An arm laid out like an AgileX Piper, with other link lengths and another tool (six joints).
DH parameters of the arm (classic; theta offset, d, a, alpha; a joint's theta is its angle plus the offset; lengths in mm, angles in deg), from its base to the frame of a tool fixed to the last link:
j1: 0 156.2 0 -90
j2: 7.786 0 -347.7 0
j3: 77.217 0 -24.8 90
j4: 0 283.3 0 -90
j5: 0 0 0 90
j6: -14.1 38 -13.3 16.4
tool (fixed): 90 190.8 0 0
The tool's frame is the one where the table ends.
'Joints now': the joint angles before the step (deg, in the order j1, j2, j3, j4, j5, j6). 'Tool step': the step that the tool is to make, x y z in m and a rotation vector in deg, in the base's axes. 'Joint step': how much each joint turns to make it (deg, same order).
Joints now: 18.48 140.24 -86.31 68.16 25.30 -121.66
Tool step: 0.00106 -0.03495 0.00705 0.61 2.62 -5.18
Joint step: -2.72 -2.60 3.13 -1.22 0.15 4.39
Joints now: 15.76 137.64 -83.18 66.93 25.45 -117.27
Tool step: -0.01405 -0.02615 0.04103 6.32 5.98 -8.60
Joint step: -2.34 -7.29 5.50 0.26 3.78 10.67
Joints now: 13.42 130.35 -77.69 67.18 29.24 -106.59
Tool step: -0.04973 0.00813 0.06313 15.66 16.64 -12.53
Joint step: -0.07 -10.95 6.11 1.79 11.08 24.99
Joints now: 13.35 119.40 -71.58 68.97 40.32 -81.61
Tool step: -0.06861 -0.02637 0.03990 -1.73 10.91 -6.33
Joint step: 0.24 -13.02 7.52 -13.66 3.82 24.93
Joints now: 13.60 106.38 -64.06 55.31 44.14 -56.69
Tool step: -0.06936 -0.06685 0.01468 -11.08 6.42 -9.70
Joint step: 0.00 -13.12 8.93 -21.43 -0.06 26.84
